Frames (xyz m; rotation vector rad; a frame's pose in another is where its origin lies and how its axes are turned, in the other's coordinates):
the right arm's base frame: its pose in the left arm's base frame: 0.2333 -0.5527 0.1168 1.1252 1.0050 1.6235
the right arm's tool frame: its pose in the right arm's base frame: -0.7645 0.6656 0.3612 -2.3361 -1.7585 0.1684
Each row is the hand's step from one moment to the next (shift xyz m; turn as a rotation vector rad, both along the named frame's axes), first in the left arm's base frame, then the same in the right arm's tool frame.
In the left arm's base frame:
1: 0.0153 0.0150 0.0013 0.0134 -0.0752 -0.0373
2: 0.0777 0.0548 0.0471 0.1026 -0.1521 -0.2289
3: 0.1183 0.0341 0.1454 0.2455 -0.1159 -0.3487
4: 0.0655 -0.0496 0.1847 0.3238 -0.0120 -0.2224
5: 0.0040 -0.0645 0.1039 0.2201 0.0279 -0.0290
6: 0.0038 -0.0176 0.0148 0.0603 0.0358 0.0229
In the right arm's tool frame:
1: -0.0020 0.0086 -0.0196 -0.0402 -0.0715 0.0224
2: 0.0289 0.0200 -0.1001 -0.2478 -0.1567 0.0084
3: 0.1153 -0.0223 -0.1500 -0.3964 -0.1615 -0.1099
4: 0.1646 -0.0858 -0.0802 -0.2899 -0.1030 -0.2445
5: 0.0996 -0.0711 -0.0021 -0.0777 -0.0474 -0.2044
6: 0.0134 -0.0191 -0.0002 0.0091 0.0105 -0.0725

